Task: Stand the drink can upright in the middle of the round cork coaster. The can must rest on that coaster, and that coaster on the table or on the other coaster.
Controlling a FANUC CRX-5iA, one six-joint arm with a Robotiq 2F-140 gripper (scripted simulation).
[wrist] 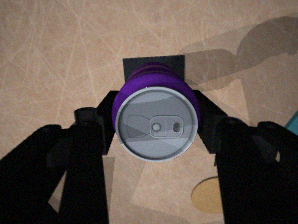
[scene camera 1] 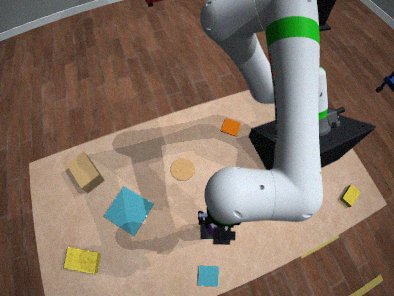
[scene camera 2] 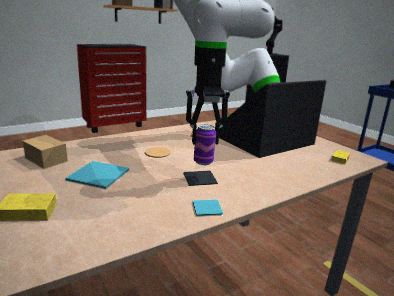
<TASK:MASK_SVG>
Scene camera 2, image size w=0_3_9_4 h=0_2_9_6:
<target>my gripper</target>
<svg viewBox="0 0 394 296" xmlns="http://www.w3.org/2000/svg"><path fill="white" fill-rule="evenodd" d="M228 91L224 91L225 97L222 97L222 118L220 118L218 103L212 102L216 119L215 144L219 142L219 128L222 128L223 123L227 122L228 98L230 96ZM222 68L202 68L197 66L196 86L193 90L186 91L188 97L186 121L193 128L193 145L196 145L196 123L202 105L205 102L203 86L219 86L219 89L222 90ZM196 93L199 98L191 119L192 97Z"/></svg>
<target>purple drink can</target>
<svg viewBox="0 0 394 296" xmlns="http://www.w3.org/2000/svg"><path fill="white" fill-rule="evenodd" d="M201 124L198 125L196 130L194 161L199 165L210 165L214 161L216 131L212 125Z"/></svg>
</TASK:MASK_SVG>
